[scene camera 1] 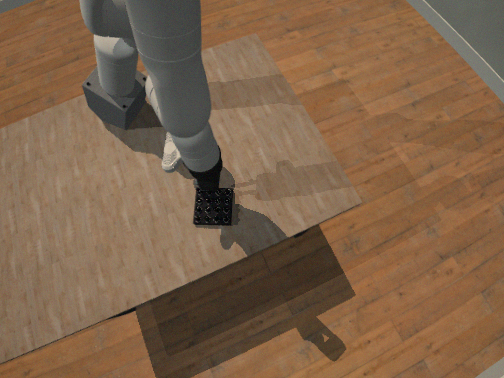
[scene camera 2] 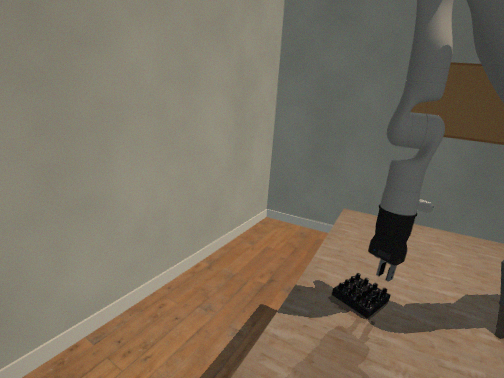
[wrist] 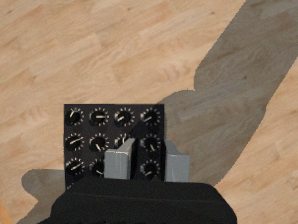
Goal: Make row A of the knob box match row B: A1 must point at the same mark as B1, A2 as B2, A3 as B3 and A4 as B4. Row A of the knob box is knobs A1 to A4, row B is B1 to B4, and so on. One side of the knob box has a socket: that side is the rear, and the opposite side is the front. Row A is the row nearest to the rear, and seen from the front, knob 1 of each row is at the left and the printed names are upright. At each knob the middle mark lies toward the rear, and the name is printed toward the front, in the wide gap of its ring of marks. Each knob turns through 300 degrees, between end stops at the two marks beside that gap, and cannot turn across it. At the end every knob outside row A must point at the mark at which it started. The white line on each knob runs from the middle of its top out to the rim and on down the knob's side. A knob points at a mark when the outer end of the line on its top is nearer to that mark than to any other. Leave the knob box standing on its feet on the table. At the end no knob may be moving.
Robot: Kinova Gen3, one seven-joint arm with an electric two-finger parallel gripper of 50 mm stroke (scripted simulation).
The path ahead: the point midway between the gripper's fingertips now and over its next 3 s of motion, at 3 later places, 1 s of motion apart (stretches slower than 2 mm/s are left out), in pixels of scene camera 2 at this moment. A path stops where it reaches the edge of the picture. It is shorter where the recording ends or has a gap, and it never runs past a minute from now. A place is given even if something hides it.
My gripper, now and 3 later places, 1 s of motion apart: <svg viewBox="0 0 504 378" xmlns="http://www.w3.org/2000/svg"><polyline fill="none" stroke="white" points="384,277 380,284 380,291 379,295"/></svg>
